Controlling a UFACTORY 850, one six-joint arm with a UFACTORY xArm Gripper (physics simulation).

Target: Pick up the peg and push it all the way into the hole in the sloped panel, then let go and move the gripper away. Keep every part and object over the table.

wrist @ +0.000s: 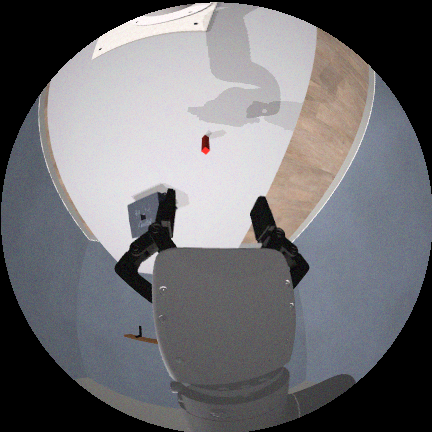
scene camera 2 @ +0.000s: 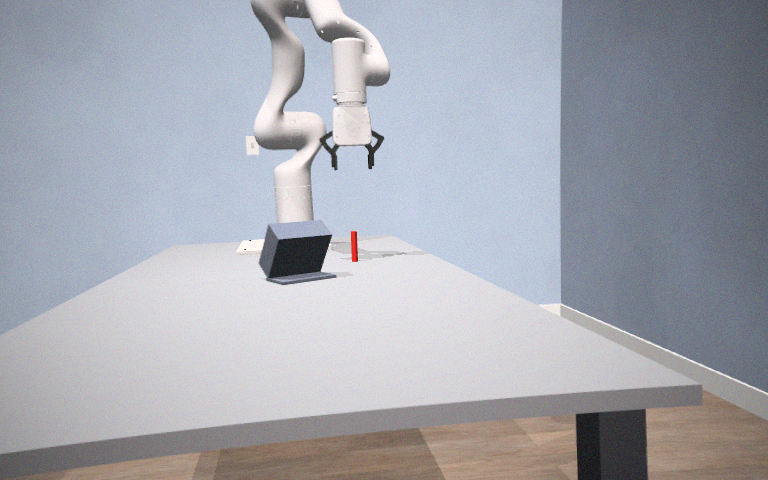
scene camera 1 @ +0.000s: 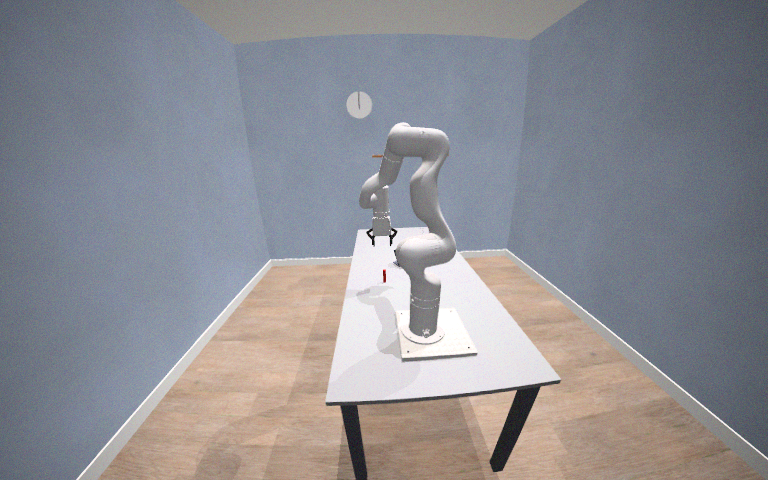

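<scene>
The red peg point(scene camera 1: 384, 276) point(scene camera 2: 354, 246) point(wrist: 205, 144) stands upright on the table. The sloped panel is a grey-blue block point(scene camera 2: 299, 249) point(wrist: 141, 216) on a thin base. It stands beside the peg, and a small dark square hole point(wrist: 143, 217) shows in its face in the wrist view. In scene camera 1 the arm hides most of the block. My gripper point(scene camera 1: 382, 243) point(scene camera 2: 352, 167) point(wrist: 215, 200) is open and empty, pointing down, high above the table. In the wrist view the peg lies ahead of the fingertips, and the left finger covers part of the block.
The table point(scene camera 1: 362, 362) point(scene camera 2: 362, 350) point(wrist: 100, 130) carries the arm's white base plate point(scene camera 1: 447, 348) point(scene camera 2: 248, 247) point(wrist: 165, 36). In the wrist view the table's right edge runs close to the right finger, with wooden floor point(wrist: 330, 120) beyond it. The arm's shadow falls on the table behind the peg.
</scene>
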